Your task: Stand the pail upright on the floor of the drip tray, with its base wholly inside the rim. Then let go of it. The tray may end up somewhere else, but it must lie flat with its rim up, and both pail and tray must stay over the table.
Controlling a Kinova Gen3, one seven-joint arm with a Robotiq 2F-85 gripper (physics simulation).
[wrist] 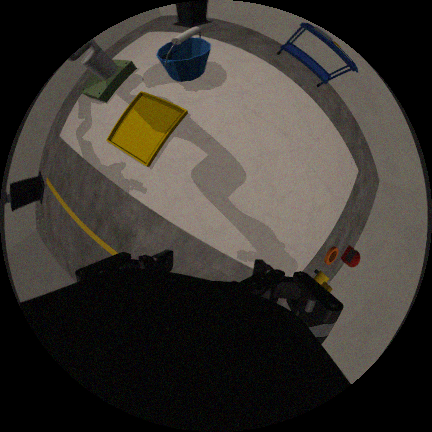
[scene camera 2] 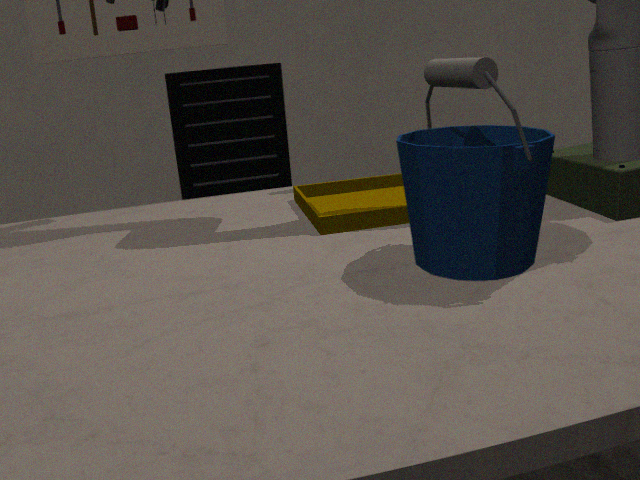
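Where they show: gripper, fingertip midpoint: (wrist: 212,264) (scene camera 2: 135,6); arm's base at its link origin: (wrist: 109,72) (scene camera 2: 622,155).
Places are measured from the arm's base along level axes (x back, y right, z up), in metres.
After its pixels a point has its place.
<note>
A blue pail (scene camera 2: 475,206) @(x -0.334, y -0.287, z 0.012 m) (wrist: 184,61) @(x -0.385, y -0.155, z 0.065 m) stands upright on the table, beside the tray and apart from it in the wrist view. Its bail is raised, with a pale grey grip (scene camera 2: 450,72) @(x -0.343, y -0.226, z 0.153 m) (wrist: 188,35) @(x -0.349, y -0.206, z 0.155 m) above the rim. The yellow drip tray (scene camera 2: 356,201) @(x -0.433, y 0.123, z -0.075 m) (wrist: 150,125) @(x -0.433, y 0.073, z -0.075 m) lies flat with its rim up; in the scene view the pail hides its right part. My gripper (wrist: 212,264) @(x -0.782, y 0.129, z 0.294 m) is open and empty, its fingers wide apart at the bottom of the wrist view, well away from both pail and tray. The gripper cannot be made out clearly in the scene view.
A green base block (scene camera 2: 594,180) @(x -0.070, y -0.044, z -0.028 m) (wrist: 110,82) @(x -0.084, y 0.037, z -0.012 m) carries a grey arm column (scene camera 2: 617,103) @(x -0.034, y -0.036, z 0.088 m) (wrist: 98,62) near the tray and pail. A long shadow crosses the pale table (scene camera 2: 258,335) @(x -0.573, y -0.367, z -0.079 m) (wrist: 280,130) @(x -0.782, y -0.280, z -0.079 m). In the wrist view, a blue frame (wrist: 310,62) stands beyond the table's edge.
</note>
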